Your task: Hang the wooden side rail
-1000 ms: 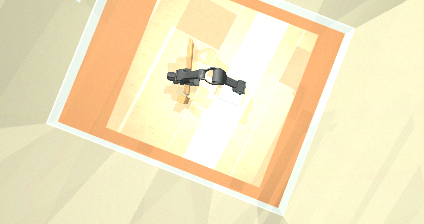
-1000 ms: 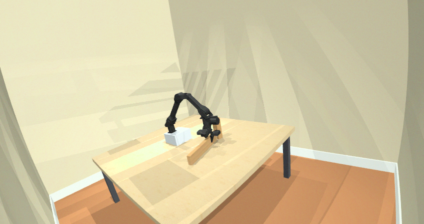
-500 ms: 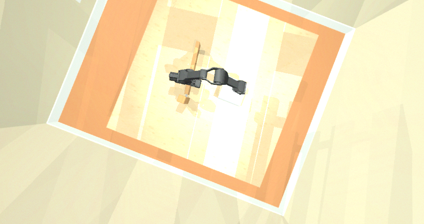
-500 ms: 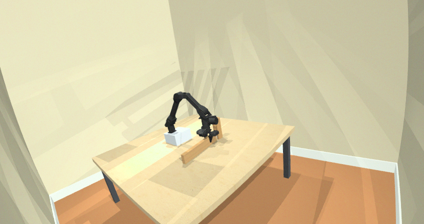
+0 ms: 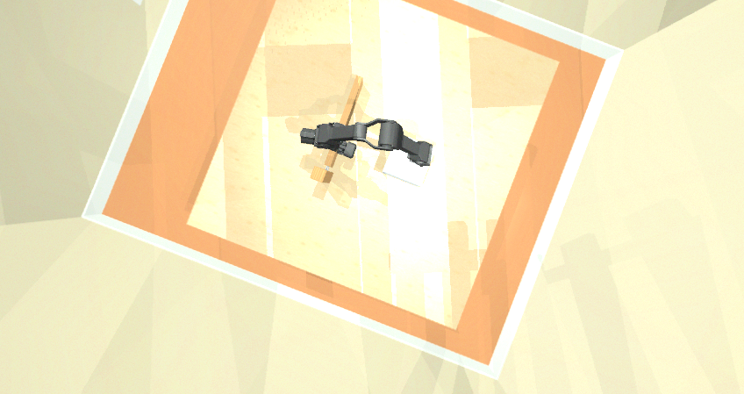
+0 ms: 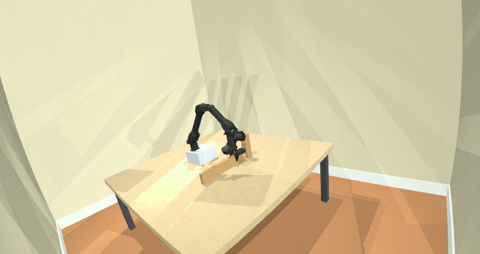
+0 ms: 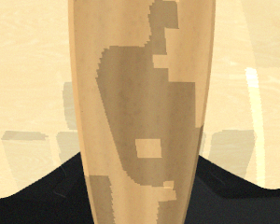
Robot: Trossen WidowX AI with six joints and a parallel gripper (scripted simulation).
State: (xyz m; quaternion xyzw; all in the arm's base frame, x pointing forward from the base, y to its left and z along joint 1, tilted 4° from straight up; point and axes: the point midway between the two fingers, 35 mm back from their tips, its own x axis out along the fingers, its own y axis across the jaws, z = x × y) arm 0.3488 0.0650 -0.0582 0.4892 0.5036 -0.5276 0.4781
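Now: the headboard post 130 mm to the left of my gripper tip and 60 mm above it.
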